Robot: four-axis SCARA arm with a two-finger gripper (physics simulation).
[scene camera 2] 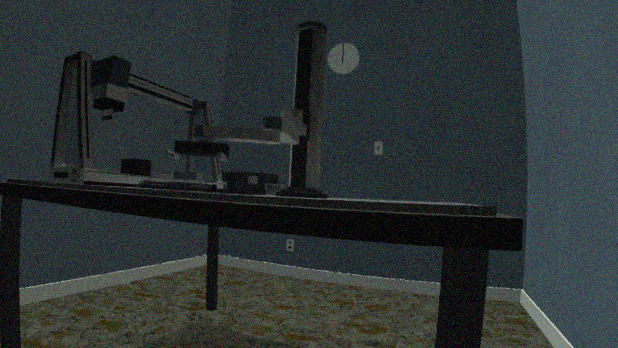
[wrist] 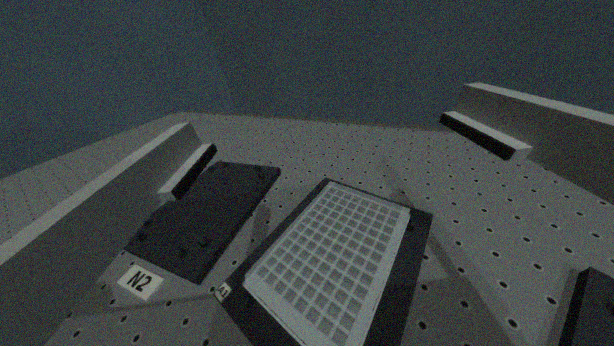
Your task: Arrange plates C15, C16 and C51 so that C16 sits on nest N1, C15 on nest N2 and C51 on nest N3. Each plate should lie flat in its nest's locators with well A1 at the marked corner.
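Places are measured from the arm's base along level axes (x ahead, y left, z up), in metres.
Where they show: gripper, between the fingertips: (scene camera 2: 192, 152) (wrist: 324, 119).
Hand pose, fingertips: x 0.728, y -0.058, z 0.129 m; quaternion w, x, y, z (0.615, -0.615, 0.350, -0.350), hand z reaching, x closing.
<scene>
Each offset is from my fingertips to the top centre of the thing. "spot": to the spot under its first point. Level surfaces: height alone.
My gripper (scene camera 2: 199, 156) (wrist: 324, 119) is open and empty, held above the table with its fingers wide apart. In the wrist view, the dark nest N2 {dx -0.023, dy +0.156, dz -0.095 m} (wrist: 210, 220) lies at the left, partly behind the left finger, and bears no plate; its label {spot: dx -0.119, dy +0.139, dz -0.114 m} (wrist: 140, 281) is readable. A pale gridded plate {dx -0.021, dy -0.012, dz -0.090 m} (wrist: 335, 250) lies on another dark nest {dx -0.021, dy -0.012, dz -0.095 m} (wrist: 402, 280) at the middle, below the gripper. A small A1 mark {dx -0.088, dy +0.052, dz -0.104 m} (wrist: 222, 291) is at that nest's near left corner. The plate's code and the nest's number cannot be read. In the scene view the plates are too dark to tell apart.
The wrist view shows a perforated table top {dz -0.116 m} (wrist: 500, 215) and part of a dark block {spot: dx +0.008, dy -0.166, dz -0.105 m} (wrist: 592, 305) at the lower right. In the scene view, a gantry frame {spot: dx +0.103, dy -0.446, dz +0.112 m} (scene camera 2: 86, 120) stands at the left, the arm's column (scene camera 2: 312, 110) at the centre, and dark boxes {spot: dx -0.763, dy -0.305, dz -0.057 m} (scene camera 2: 245, 182) between them.
</scene>
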